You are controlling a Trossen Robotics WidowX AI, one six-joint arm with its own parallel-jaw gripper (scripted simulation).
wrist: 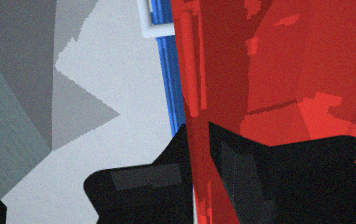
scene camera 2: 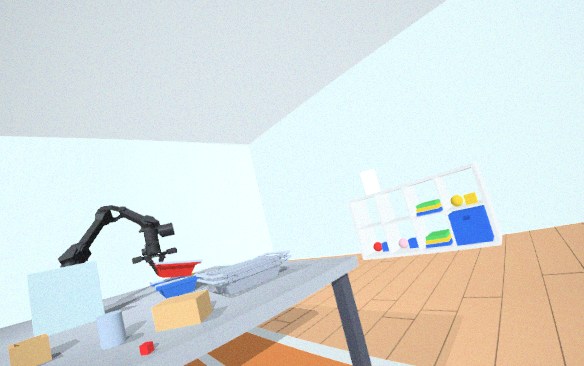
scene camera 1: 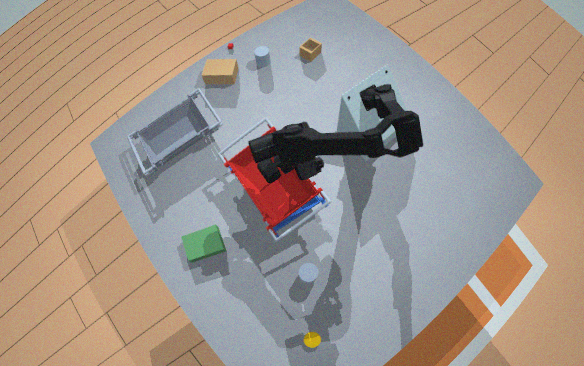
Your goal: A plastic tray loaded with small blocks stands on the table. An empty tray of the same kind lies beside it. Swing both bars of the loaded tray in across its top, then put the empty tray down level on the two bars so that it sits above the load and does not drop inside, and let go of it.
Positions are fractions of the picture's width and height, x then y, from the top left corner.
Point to a red tray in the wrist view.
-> At 0.78, 0.35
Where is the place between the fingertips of the gripper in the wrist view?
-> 0.55, 0.57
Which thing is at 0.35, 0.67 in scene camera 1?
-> A green block.
